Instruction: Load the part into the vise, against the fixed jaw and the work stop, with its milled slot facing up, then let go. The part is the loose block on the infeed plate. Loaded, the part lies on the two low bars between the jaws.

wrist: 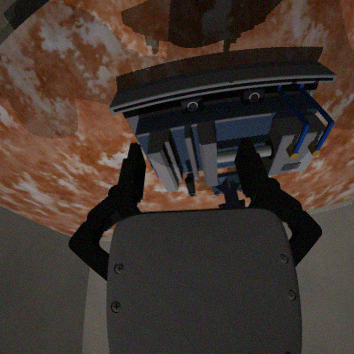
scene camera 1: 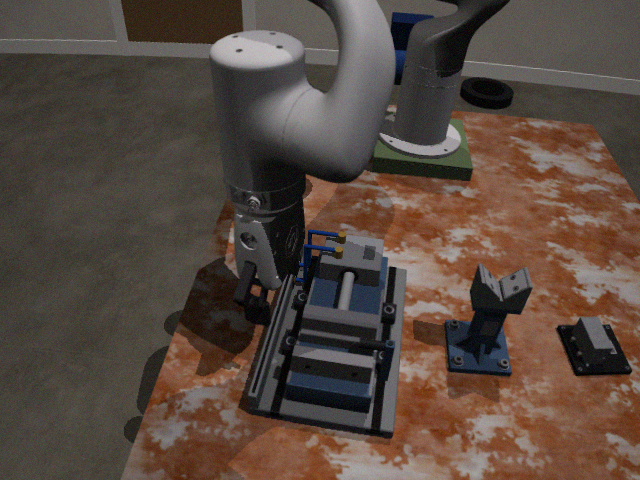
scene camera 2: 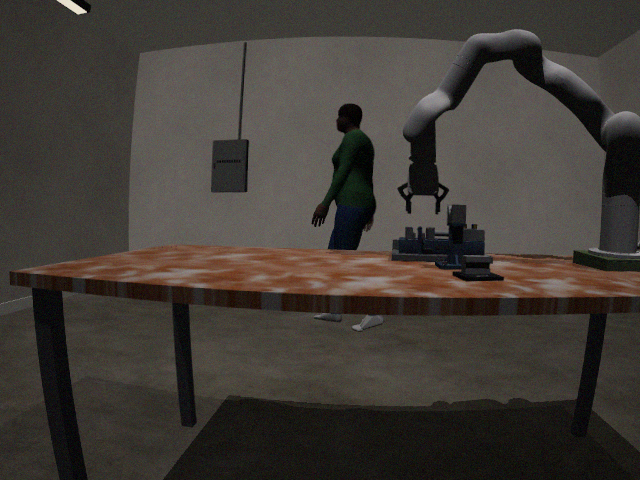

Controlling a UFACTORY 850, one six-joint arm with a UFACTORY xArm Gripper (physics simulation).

My gripper shows in the wrist view, in scene camera 1 (273,295) and in scene camera 2. The same spot on my gripper: (wrist: 122,198) is (scene camera 2: 410,198).
